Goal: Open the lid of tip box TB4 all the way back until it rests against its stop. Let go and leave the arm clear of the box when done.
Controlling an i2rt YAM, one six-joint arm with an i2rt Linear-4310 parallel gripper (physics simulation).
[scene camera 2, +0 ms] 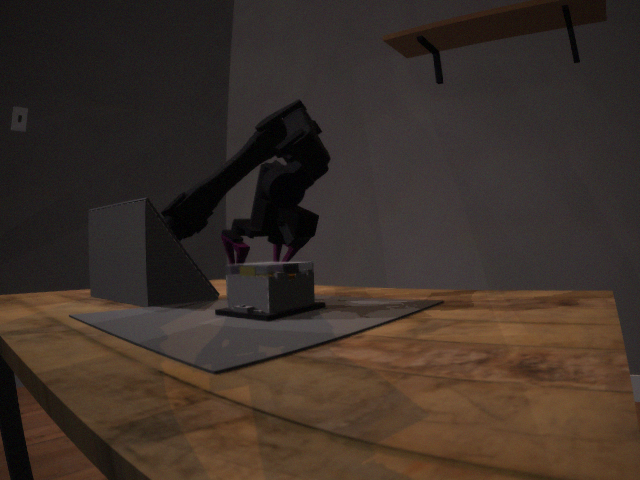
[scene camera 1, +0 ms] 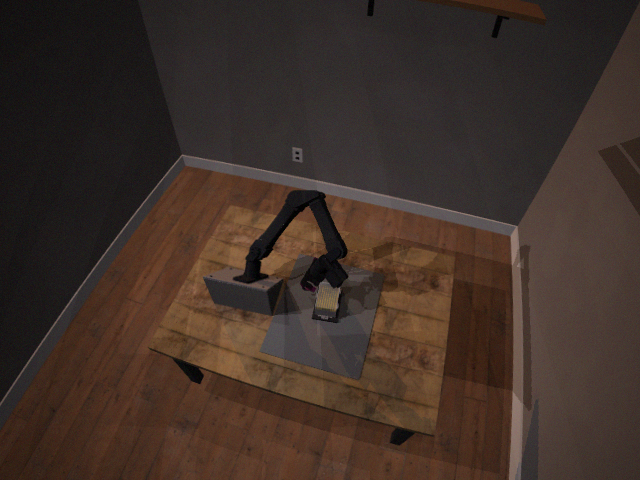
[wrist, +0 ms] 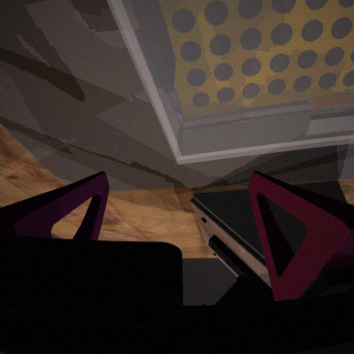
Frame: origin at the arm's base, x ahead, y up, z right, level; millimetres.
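Seen in the pictures: gripper, fingertip midpoint: (scene camera 1: 308,280) (wrist: 178,178); arm's base, origin of the base link: (scene camera 2: 155,249) (scene camera 1: 251,278) (wrist: 262,285).
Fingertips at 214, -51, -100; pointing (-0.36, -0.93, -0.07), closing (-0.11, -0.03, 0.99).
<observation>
Pixels of each thing's top centre, then the offset from my fingertips to it, as dx, dy, dz. "spot": a spot on its surface instead. Level surfaces: height alone.
- tip box, middle of its top: (scene camera 2: 270,263) (scene camera 1: 328,295) +102, +27, +60
- yellow rack, surface spot: (wrist: 267,50) spot: +90, +27, +29
- grey mat, its level: dy -50
- wooden table, its level: dy -53
The tip box (scene camera 1: 327,299) (scene camera 2: 248,293) stands upright on a dark base plate, with yellow showing through its top; I cannot read a TB4 label. Its clear lid (scene camera 2: 305,267) (wrist: 225,156) lies level and closed on the box. In the wrist view the lid's rim and corner lie above and beyond the fingertips, over the yellow rack (wrist: 267,50) with round holes. My gripper (scene camera 2: 258,261) (wrist: 178,178) is open, fingers pointing down, with nothing between them. Its magenta tips are at about the lid's height, on the box's far side in scene camera 2. Contact cannot be told.
The grey mat (scene camera 1: 310,348) (scene camera 2: 206,351) lies under the box on the wooden table (scene camera 1: 413,330) (scene camera 2: 465,413). The arm's grey wedge base (scene camera 1: 240,298) (scene camera 2: 118,253) stands left of the box in both scene views. A wall shelf (scene camera 1: 485,6) (scene camera 2: 491,25) is high up.
</observation>
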